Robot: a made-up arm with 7 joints. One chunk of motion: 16 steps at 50 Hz.
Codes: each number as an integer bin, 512 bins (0 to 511) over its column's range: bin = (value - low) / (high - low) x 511, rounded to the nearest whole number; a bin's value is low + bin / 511 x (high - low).
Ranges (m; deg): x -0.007..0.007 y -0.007..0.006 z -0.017..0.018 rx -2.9..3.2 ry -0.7..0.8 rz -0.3..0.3
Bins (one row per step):
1: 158 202 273 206 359 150
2: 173 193 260 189 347 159
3: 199 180 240 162 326 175
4: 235 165 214 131 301 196
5: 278 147 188 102 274 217
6: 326 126 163 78 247 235
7: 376 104 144 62 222 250
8: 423 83 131 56 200 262
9: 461 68 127 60 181 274
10: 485 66 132 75 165 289
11: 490 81 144 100 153 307
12: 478 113 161 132 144 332
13: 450 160 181 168 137 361
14: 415 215 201 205 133 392
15: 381 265 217 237 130 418
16: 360 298 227 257 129 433
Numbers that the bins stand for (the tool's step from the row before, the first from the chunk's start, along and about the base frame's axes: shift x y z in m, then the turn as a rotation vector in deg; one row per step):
1: -0.00267 -0.00186 0.00170 -0.441 0.354 -0.124
2: -0.00226 -0.00209 0.00081 -0.644 0.319 -0.113
3: -0.00155 -0.00242 -0.00056 -0.966 0.257 -0.095
4: -0.00056 -0.00280 -0.00234 -1.336 0.184 -0.070
5: 0.00062 -0.00326 -0.00412 -1.682 0.104 -0.045
6: 0.00193 -0.00379 -0.00584 -1.969 0.025 -0.024
7: 0.00330 -0.00435 -0.00714 -2.160 -0.048 -0.006
8: 0.00459 -0.00489 -0.00803 -2.232 -0.113 0.008
9: 0.00563 -0.00527 -0.00830 -2.184 -0.169 0.022
10: 0.00629 -0.00532 -0.00796 -2.005 -0.216 0.039
11: 0.00642 -0.00494 -0.00714 -1.706 -0.251 0.060
12: 0.00610 -0.00413 -0.00597 -1.324 -0.277 0.090
13: 0.00533 -0.00293 -0.00460 -0.895 -0.298 0.124
14: 0.00437 -0.00153 -0.00323 -0.453 -0.310 0.160
15: 0.00344 -0.00026 -0.00214 -0.071 -0.318 0.191
16: 0.00286 0.00058 -0.00145 0.168 -0.321 0.208

